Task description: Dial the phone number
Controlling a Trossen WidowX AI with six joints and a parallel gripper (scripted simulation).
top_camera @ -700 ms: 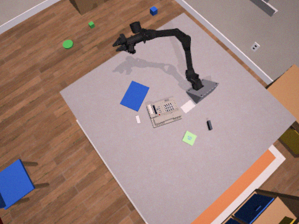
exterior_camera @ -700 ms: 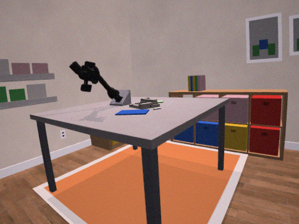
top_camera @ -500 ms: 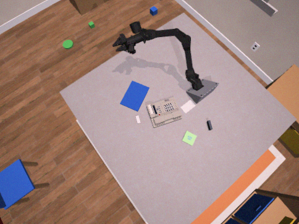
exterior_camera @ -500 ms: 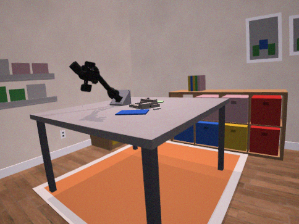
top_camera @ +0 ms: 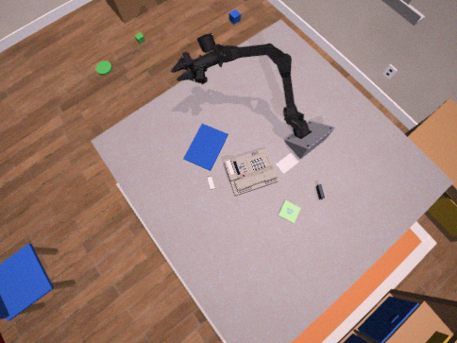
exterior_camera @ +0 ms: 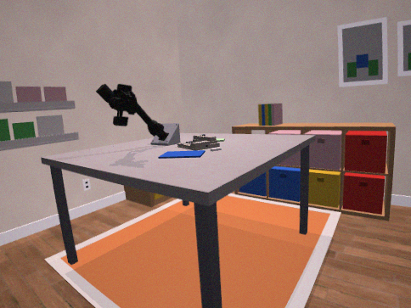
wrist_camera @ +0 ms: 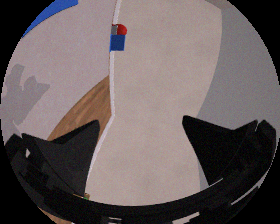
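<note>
My hand is 490 mm to the right of the beige desk phone, 240 mm above it and 60 mm past it. Also, from my hand: white block: 440 mm to the left, 250 mm below, 130 mm ahead; blue pad: 260 mm to the left, 250 mm below, 50 mm ahead; handset: 550 mm to the left, 210 mm below, 50 mm behind.
</note>
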